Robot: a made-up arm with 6 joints.
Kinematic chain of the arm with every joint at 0, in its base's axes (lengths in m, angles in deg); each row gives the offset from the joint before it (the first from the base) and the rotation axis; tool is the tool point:
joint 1: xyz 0 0 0.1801 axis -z
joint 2: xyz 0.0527 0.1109 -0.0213 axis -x
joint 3: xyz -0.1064 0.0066 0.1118 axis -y
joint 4: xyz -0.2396 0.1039 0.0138 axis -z
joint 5: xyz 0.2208 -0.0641 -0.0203 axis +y
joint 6: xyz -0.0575 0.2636 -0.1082 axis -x
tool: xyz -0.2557 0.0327 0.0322
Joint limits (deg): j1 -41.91..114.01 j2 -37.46..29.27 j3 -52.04..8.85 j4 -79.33..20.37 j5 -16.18..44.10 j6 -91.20..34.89
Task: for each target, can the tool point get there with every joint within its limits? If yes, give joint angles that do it. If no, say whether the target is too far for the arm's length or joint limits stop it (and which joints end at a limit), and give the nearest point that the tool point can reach.
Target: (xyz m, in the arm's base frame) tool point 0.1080 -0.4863 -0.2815
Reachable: no: joint limits stop it (at a limit: joint 1, joint 2, joint 3, joint 4, joint 5, joint 6) | nearest point 0.4302 0.0548 -0.1100 | short by 0.653 m
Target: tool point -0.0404 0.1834 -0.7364
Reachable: no: joint limits stop it (at a limit: joint 2, joint 3, joint 4, joint 5, joint 6) | nearest point -0.0933 0.4235 -0.1100 | short by 0.673 m
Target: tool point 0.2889 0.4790 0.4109
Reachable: yes | joints 89.76 14.74 -20.36 -63.82 15.87 -48.47
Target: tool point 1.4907 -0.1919 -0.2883
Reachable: no: too far | nearest point 0.6212 0.0618 0.1599 | short by 1.011 m
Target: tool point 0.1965 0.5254 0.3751
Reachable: yes | joints 63.57 -8.32 3.00 0.57 26.74 -24.73
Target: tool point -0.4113 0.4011 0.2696
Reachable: yes | joints -9.38 14.95 -4.09 11.24 24.55 -61.46
